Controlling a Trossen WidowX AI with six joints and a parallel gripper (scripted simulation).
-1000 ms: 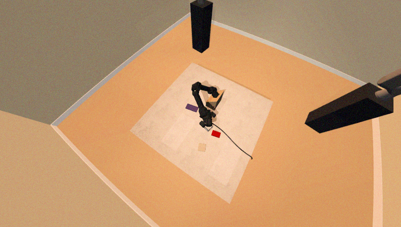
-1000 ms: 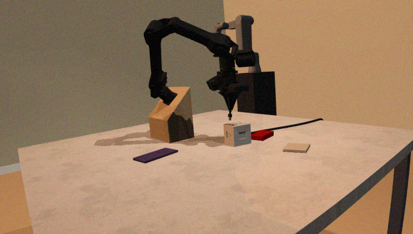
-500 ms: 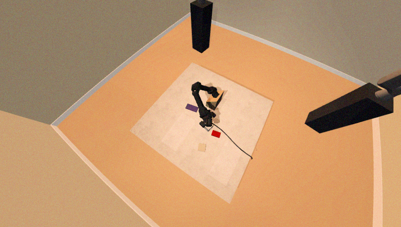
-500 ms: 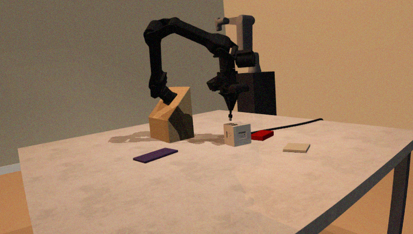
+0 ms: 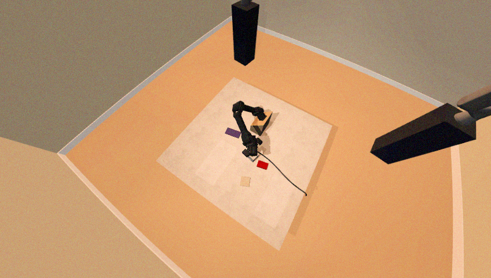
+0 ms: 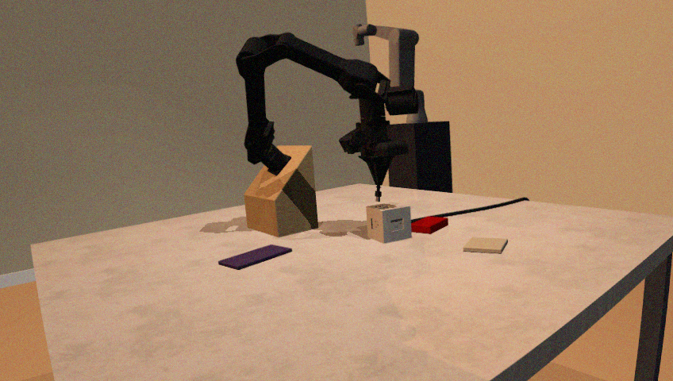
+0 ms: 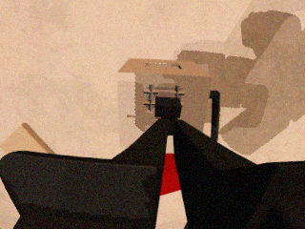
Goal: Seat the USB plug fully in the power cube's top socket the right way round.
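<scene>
The dark USB plug is 20 mm below my gripper tip. From my gripper tip the other things lie so: red block (10 mm ahead, 140 mm to the left, 120 mm below); USB socket (60 mm below); beige tile (220 mm ahead, 110 mm to the left, 120 mm below).
</scene>
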